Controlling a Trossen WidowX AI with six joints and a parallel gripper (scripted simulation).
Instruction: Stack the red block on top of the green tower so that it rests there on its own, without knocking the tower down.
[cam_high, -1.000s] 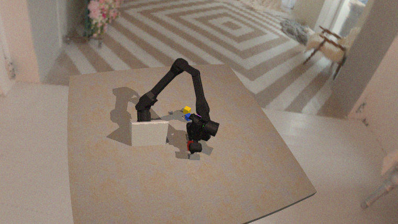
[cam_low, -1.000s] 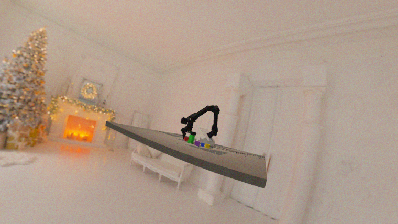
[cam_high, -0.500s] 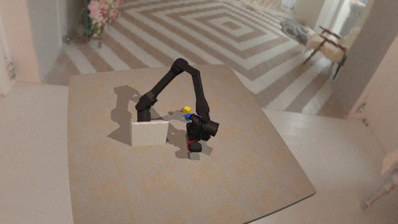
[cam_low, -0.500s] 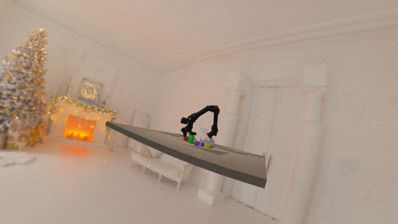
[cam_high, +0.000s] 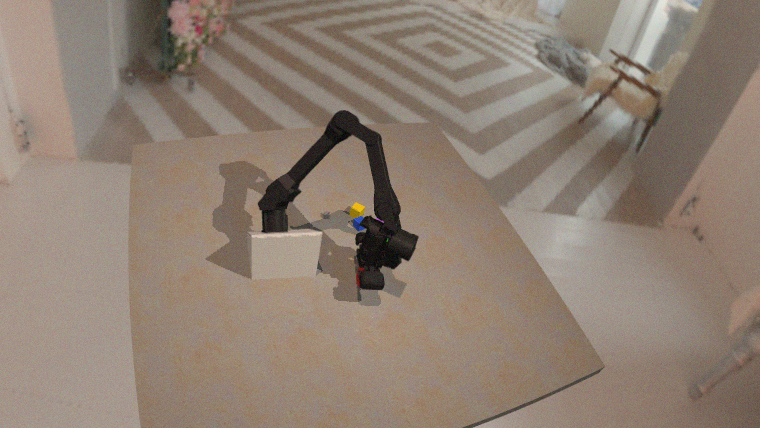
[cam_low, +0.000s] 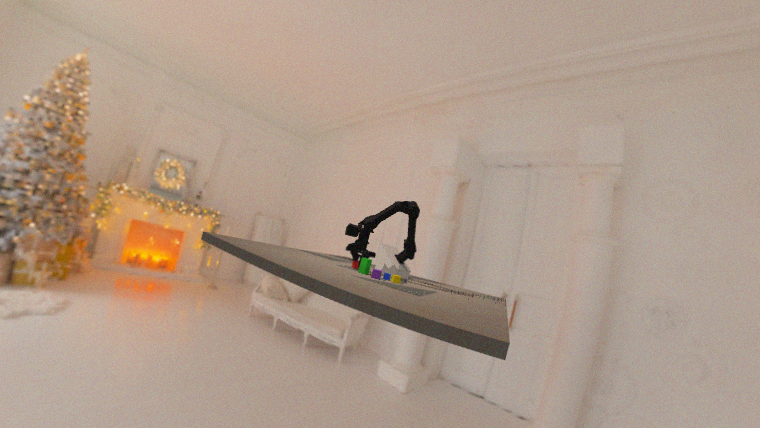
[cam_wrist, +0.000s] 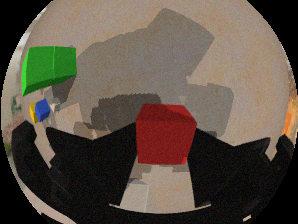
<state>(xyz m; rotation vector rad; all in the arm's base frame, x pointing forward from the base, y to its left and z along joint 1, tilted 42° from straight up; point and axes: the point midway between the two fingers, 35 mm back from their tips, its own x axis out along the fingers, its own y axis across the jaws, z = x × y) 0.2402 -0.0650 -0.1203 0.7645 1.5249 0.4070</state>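
The small white piece is 16 cm to the left of my gripper tip and 5 cm ahead of it. Also, from my gripper tip: red block (1 cm above); then blue block (22 cm to the left, 6 cm ahead); then purple block (20 cm to the left, 13 cm ahead, 1 cm above).
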